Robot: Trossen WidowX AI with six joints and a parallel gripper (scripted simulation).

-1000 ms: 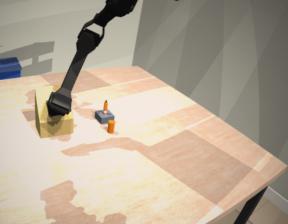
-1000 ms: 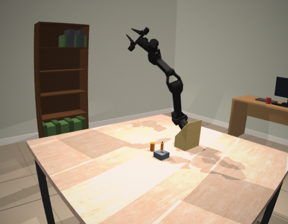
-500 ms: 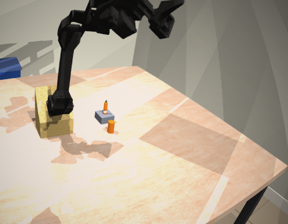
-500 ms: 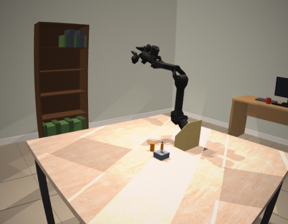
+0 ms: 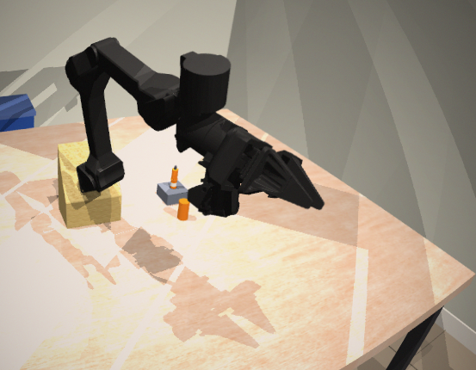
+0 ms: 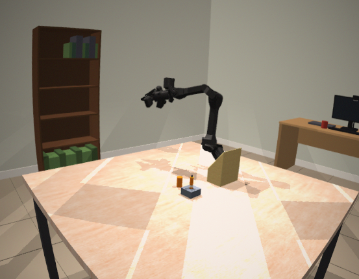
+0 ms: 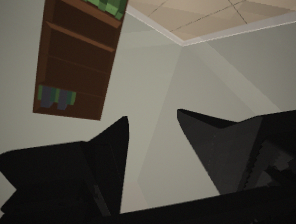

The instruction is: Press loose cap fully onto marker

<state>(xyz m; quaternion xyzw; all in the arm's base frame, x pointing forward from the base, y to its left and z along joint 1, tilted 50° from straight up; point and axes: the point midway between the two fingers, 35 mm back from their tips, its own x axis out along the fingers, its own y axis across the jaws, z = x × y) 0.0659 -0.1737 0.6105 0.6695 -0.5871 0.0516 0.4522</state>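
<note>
Now: gripper tip 54 cm to the right of the orange cap, 35 cm above it and 16 cm short of it. Also, from my gripper tip: orange marker (63 cm to the left, 30 cm below, 18 cm ahead).
</note>
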